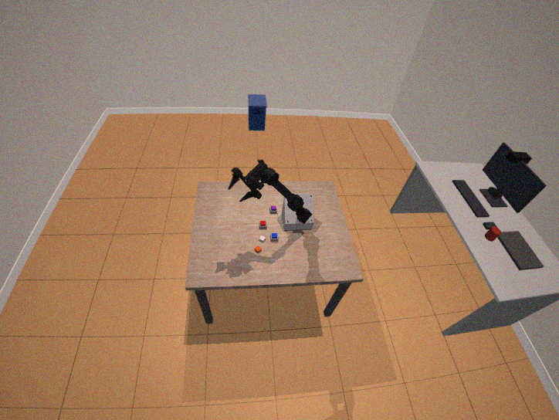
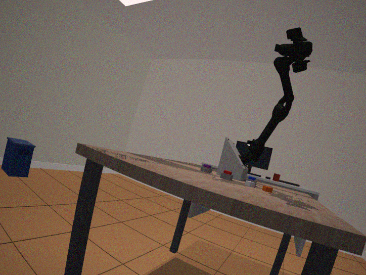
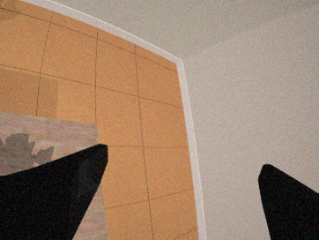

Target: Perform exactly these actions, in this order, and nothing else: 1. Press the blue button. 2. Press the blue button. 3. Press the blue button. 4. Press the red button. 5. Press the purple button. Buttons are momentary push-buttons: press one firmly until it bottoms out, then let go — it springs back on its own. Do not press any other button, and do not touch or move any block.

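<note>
My gripper tip is 240 mm past the blue button, 160 mm to the left of it and 550 mm above it. The rest, counted from my gripper tip: white block (160 mm behind, 150 mm to the right, 570 mm below).
</note>
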